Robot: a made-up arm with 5 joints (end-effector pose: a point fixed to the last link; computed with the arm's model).
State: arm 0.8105 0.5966 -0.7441 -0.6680 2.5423
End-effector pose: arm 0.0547 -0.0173 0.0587 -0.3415 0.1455 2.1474
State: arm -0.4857 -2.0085 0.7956 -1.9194 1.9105
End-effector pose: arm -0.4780 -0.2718 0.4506 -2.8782 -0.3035 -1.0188
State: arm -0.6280 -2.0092 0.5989 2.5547 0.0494
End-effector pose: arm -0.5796 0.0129 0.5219 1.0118 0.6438 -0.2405
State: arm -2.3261 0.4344 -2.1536 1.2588 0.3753
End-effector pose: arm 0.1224 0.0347 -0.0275 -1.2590 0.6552 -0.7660
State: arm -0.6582 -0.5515 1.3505 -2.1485 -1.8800
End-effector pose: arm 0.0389 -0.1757 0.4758 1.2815 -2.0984 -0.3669
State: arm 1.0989 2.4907 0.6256 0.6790 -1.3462
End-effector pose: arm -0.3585 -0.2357 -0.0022 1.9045 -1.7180 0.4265
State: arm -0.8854 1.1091 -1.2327 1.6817 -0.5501
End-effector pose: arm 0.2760 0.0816 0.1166 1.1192 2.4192 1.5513
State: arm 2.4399 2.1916 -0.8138 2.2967 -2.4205
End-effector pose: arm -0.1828 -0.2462 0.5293 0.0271 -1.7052 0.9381
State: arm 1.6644 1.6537 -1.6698 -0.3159 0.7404
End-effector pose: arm 0.1347 -0.2325 0.0846 -0.3540 -0.2577 -0.9116
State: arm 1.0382 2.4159 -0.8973 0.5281 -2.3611
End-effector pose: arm -0.2947 -0.2804 -0.0304 1.1321 -0.9061 1.0902
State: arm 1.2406 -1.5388 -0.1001 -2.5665 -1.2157
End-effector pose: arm -0.4453 0.3906 0.1973 -2.0950 1.3426 -1.8981
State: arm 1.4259 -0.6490 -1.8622 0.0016 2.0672
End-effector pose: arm -0.2214 0.2541 0.1451 0.3509 -0.4575 2.6771
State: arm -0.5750 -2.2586 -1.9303 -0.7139 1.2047
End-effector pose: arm -0.6119 0.1862 0.2083 -0.2002 2.3915 -0.6631
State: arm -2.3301 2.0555 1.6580 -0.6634 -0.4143
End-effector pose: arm -0.2827 0.3148 0.3301 1.2383 -0.9648 1.4558
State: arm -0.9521 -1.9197 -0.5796 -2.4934 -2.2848
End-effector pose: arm -0.5595 -0.2135 0.3374 -1.3240 0.6475 -0.9038
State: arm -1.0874 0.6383 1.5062 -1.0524 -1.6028
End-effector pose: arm 0.1963 0.1098 0.0974 0.5675 -0.6053 -0.7524
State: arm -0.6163 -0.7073 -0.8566 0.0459 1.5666
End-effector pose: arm -0.2429 -0.0588 0.4068 0.5281 -1.6653 1.3191
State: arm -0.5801 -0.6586 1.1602 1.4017 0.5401
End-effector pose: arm -0.0984 0.0366 0.5162 0.1405 0.8763 -0.2686
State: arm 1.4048 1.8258 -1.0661 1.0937 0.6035
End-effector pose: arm 0.1318 -0.3191 0.1747 1.0482 0.9922 -1.2870
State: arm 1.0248 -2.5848 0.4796 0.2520 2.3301
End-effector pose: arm -0.4443 -0.1168 0.1502 2.6980 0.4508 -1.1356
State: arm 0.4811 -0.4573 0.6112 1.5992 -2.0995
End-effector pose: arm -0.0403 0.1575 0.4299 -1.6826 -0.2382 -2.5323
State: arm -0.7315 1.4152 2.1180 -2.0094 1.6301
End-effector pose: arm 0.1573 0.1869 -0.2576 0.3446 1.3651 -2.1560
